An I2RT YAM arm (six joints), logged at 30 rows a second.
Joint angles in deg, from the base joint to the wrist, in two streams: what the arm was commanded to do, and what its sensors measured. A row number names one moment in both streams.
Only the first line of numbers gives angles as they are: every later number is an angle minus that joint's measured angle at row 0.
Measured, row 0: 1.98 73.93 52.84 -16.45 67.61 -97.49
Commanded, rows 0 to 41: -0.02 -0.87 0.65 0.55 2.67 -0.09; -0.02 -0.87 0.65 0.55 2.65 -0.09; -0.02 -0.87 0.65 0.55 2.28 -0.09; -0.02 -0.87 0.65 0.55 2.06 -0.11; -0.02 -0.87 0.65 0.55 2.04 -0.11; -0.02 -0.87 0.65 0.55 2.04 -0.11; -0.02 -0.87 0.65 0.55 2.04 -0.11; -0.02 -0.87 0.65 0.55 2.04 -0.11; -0.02 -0.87 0.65 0.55 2.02 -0.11; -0.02 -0.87 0.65 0.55 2.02 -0.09; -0.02 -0.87 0.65 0.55 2.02 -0.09; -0.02 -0.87 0.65 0.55 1.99 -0.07; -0.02 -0.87 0.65 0.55 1.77 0.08; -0.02 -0.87 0.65 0.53 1.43 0.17; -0.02 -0.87 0.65 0.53 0.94 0.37; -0.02 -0.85 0.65 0.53 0.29 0.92; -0.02 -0.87 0.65 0.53 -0.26 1.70; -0.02 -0.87 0.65 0.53 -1.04 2.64; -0.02 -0.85 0.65 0.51 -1.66 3.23; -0.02 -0.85 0.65 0.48 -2.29 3.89; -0.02 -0.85 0.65 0.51 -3.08 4.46; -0.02 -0.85 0.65 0.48 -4.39 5.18; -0.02 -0.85 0.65 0.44 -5.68 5.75; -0.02 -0.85 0.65 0.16 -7.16 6.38; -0.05 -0.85 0.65 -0.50 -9.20 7.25; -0.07 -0.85 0.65 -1.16 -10.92 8.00; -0.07 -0.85 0.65 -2.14 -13.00 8.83; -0.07 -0.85 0.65 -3.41 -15.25 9.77; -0.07 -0.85 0.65 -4.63 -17.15 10.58; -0.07 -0.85 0.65 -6.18 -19.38 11.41; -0.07 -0.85 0.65 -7.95 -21.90 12.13; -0.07 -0.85 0.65 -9.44 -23.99 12.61; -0.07 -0.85 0.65 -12.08 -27.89 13.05; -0.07 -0.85 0.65 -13.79 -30.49 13.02; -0.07 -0.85 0.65 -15.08 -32.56 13.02; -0.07 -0.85 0.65 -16.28 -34.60 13.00; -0.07 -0.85 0.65 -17.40 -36.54 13.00; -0.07 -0.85 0.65 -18.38 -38.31 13.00; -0.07 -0.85 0.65 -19.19 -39.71 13.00; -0.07 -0.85 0.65 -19.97 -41.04 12.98; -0.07 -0.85 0.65 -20.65 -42.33 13.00; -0.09 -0.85 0.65 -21.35 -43.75 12.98
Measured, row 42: 0.00 0.00 -0.02 -20.06 -35.71 11.95
